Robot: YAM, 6 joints.
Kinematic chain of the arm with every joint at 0, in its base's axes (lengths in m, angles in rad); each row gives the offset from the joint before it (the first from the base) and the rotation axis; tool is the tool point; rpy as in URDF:
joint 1: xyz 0 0 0.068 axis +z
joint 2: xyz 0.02 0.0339 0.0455 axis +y
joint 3: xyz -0.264 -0.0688 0 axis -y
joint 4: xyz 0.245 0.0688 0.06 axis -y
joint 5: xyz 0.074 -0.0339 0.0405 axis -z
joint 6: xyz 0.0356 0 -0.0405 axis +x
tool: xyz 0 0 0 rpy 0 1.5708 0
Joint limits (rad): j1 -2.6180..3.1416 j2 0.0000..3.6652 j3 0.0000..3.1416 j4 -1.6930..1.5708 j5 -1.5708..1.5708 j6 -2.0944..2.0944
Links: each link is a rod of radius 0.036 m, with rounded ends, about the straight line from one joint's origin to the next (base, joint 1, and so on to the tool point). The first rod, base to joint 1, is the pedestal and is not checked.
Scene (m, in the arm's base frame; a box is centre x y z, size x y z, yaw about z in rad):
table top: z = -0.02
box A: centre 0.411 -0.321 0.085 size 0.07 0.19 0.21 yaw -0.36
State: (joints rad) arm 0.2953 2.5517 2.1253 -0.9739 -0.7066 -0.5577
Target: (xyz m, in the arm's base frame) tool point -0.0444 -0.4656 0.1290
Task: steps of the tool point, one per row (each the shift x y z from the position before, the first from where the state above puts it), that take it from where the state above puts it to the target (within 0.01 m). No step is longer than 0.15 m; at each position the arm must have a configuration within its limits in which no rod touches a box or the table.
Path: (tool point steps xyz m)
1: 0.0267 -0.1293 0.0709
2: -0.0182 -0.1291 0.0704
3: -0.0596 -0.1122 0.0683
4: -0.0560 -0.1017 -0.0397
5: -0.0826 -0.0831 -0.0397
6: -0.1023 -0.0572 -0.0394
7: -0.1133 -0.0269 -0.0385
8: -0.1150 0.0050 -0.0373

